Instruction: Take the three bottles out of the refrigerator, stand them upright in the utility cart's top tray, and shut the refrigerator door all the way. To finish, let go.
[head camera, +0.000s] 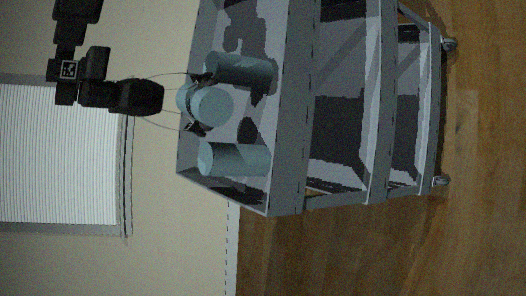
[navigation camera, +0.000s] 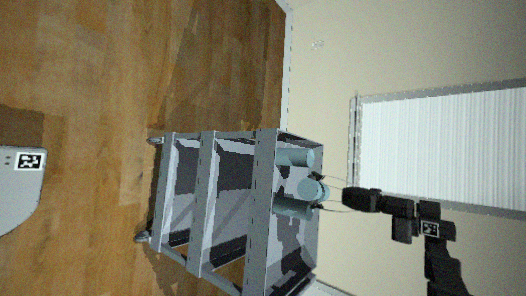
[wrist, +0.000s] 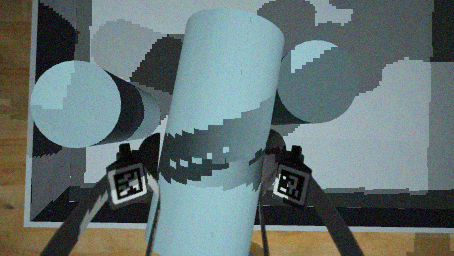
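Note:
My gripper (head camera: 199, 104) (navigation camera: 317, 190) (wrist: 213, 149) is shut on a pale blue bottle (head camera: 215, 107) (navigation camera: 309, 189) (wrist: 227, 65). The held bottle is tipped far over, close to lying flat, and hangs over the utility cart's top tray (head camera: 292, 125) (navigation camera: 266, 200) (wrist: 400, 229) near rim height. A second bottle (head camera: 235, 160) (navigation camera: 295, 157) (wrist: 75, 104) stands upright in the tray near its short end wall. A third bottle (head camera: 242, 70) (navigation camera: 292, 206) (wrist: 317, 82) stands upright on the other side of the held one. The refrigerator and its door do not show.
The cart's two lower shelves (head camera: 375, 125) (navigation camera: 202, 200) are below the tray. A wall with a blind-covered window (head camera: 60, 155) (navigation camera: 445, 150) is behind the cart. Part of my base (navigation camera: 20, 195) shows over the wooden floor (head camera: 350, 250) (navigation camera: 100, 75).

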